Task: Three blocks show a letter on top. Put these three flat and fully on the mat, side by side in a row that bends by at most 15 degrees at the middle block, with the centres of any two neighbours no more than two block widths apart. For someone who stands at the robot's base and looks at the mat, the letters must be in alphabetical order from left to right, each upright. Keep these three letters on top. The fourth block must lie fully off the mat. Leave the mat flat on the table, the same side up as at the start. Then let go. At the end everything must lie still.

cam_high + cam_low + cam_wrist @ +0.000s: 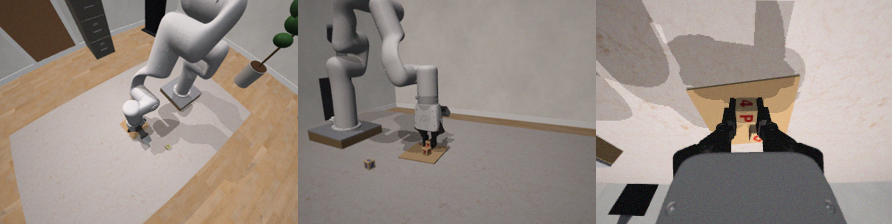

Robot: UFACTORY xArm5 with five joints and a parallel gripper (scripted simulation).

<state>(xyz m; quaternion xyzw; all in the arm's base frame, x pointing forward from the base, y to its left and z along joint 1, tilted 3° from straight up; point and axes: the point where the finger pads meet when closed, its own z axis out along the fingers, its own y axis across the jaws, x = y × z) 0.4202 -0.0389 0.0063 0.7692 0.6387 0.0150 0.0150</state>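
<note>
The tan mat lies 4 cm to the right of my hand, 3 cm below it and 1 cm behind it. From my hand the other things lie so: blue-lettered block: 19 cm to the right, 13 cm behind, 2 cm below.
</note>
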